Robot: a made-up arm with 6 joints. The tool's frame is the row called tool.
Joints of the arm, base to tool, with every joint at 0 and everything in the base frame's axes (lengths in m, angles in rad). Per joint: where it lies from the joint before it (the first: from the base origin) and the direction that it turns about. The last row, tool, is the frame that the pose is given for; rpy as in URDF.
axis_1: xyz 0 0 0.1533 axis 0 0 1
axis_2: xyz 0 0 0 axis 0.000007 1 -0.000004
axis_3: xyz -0.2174 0 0.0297 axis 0.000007 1 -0.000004
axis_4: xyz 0.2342 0 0.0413 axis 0.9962 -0.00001 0.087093
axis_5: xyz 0 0 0 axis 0.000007 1 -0.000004
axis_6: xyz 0.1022 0 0.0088 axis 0.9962 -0.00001 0.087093
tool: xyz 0 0 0 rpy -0.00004 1.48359 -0.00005
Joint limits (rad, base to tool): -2.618..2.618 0..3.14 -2.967..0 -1.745..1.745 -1.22..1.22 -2.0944..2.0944
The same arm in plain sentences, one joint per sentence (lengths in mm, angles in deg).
The arm has six revolute joints in a row. What follows holds with every joint at zero, and every direction is one of the base frame's. Joint 1 sits 153.3 mm along +z from the base frame's origin and turns about +z, from -150 to 150 deg. Joint 2 sits at the same point as joint 1 and turns about +y, from 0 to 179.91 deg. Joint 3 sits 217.4 mm along -x and 29.7 mm along +z from joint 2 and turns about +y, from -170 to 0 deg. Joint 4 sits 234.2 mm along +x and 41.3 mm along +z from joint 3 and turns about the direction (0.9962, 0, 0.0871), from -99.98 to 99.98 deg. Joint 5 sits at the same point as joint 4 and turns about +y, from -69.9 to 69.9 deg. Joint 6 sits 102.2 mm along +x and 8.8 mm along +z from joint 5 and turns about the direction (0.9962, 0, 0.0871), from -120 to 120 deg. The tool frame, which is the frame that the pose is given for, sits at the same point as joint 6; its axes are the base frame's turned by roll 0, pitch 85 and yaw 0 deg (as in URDF: about the fixed x, then y, then z).
